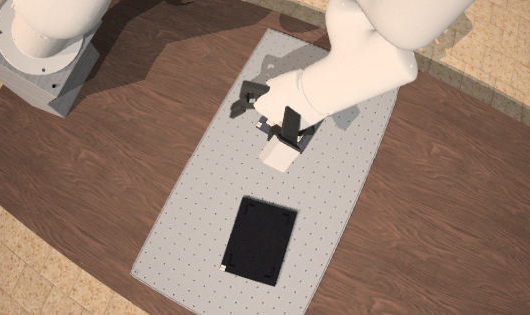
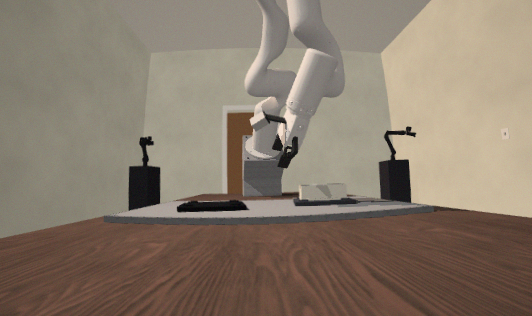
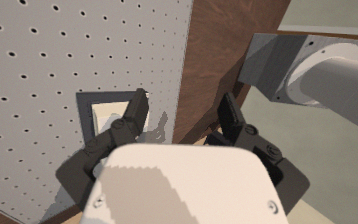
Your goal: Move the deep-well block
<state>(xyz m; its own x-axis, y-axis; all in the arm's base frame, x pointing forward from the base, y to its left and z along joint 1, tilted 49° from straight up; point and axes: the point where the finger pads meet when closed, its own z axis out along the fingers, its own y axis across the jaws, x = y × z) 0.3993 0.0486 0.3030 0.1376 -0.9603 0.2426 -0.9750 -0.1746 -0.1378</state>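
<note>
Right now my hand is 30 mm short of the cream 96-well deep-well block, 120 mm to the right of it and 110 mm above it. Also, from my hand: plate nest N1: 30 mm ahead, 120 mm to the left, 140 mm below; then black plate nest N2: 120 mm ahead, 170 mm to the right, 140 mm below.
</note>
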